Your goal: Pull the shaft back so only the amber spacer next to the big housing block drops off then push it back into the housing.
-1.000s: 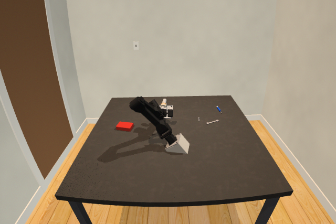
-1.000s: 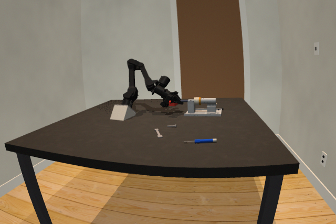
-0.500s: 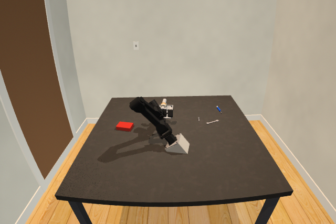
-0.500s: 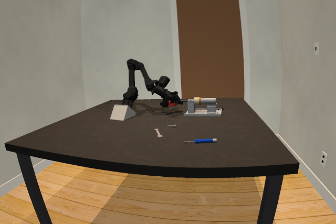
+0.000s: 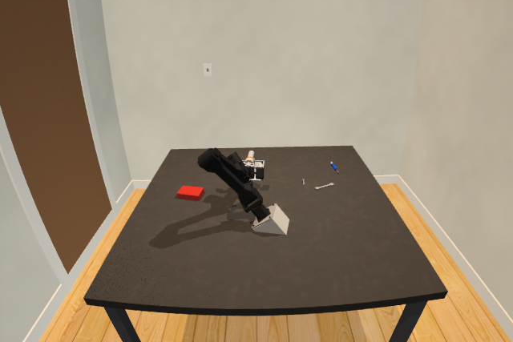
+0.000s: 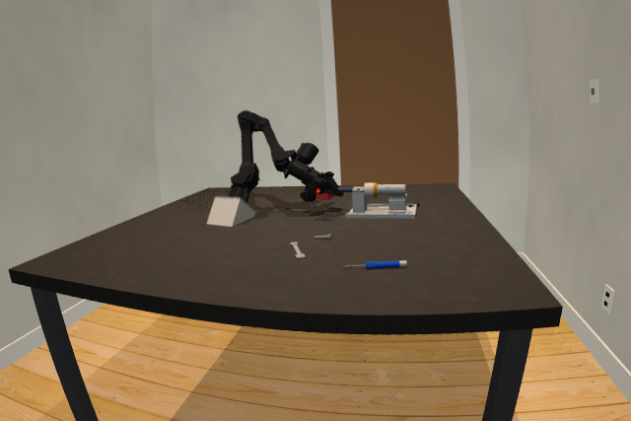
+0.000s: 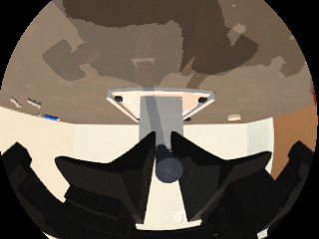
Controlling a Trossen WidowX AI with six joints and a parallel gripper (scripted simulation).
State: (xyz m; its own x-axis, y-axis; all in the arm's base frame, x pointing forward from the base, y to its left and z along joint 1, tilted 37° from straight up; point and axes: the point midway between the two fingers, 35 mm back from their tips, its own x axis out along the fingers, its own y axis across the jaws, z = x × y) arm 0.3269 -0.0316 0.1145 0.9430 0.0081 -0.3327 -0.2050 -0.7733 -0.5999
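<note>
Right now the dark shaft is 7 cm ahead of my hand and 2 cm to the right of it. The rest, counted from my hand: red block: 5 cm behind, 30 cm to the left, 6 cm below; then shaft fixture: 17 cm ahead, 4 cm to the right, 3 cm below; then amber spacer: 14 cm ahead, 3 cm to the right.
</note>
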